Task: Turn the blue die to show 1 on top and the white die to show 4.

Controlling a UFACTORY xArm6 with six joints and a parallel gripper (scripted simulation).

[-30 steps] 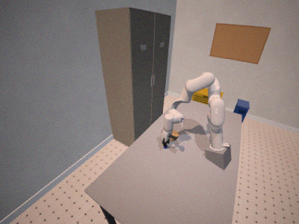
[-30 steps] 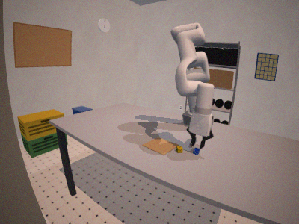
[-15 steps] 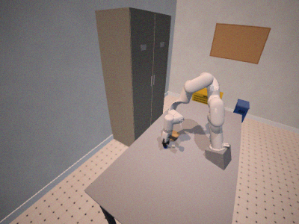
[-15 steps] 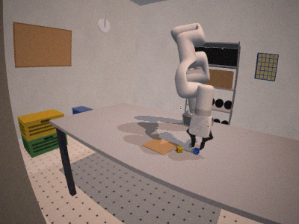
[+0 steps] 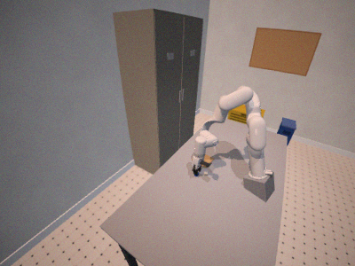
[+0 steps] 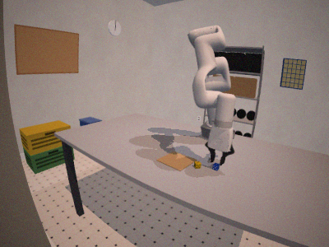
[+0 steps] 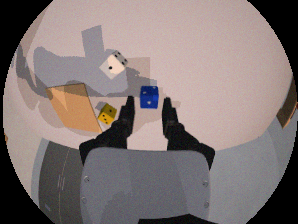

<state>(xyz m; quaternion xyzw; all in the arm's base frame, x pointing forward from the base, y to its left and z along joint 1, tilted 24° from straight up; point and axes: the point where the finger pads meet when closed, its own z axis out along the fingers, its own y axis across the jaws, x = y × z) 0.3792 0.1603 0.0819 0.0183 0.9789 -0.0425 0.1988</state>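
Now: the blue die 4 cm below my hand. Also, from my hand: yellow die (8 cm to the right, 4 cm below, 4 cm ahead); tan mat (18 cm to the right, 5 cm below, 4 cm ahead); white die (5 cm behind, 4 cm to the right, 4 cm below).
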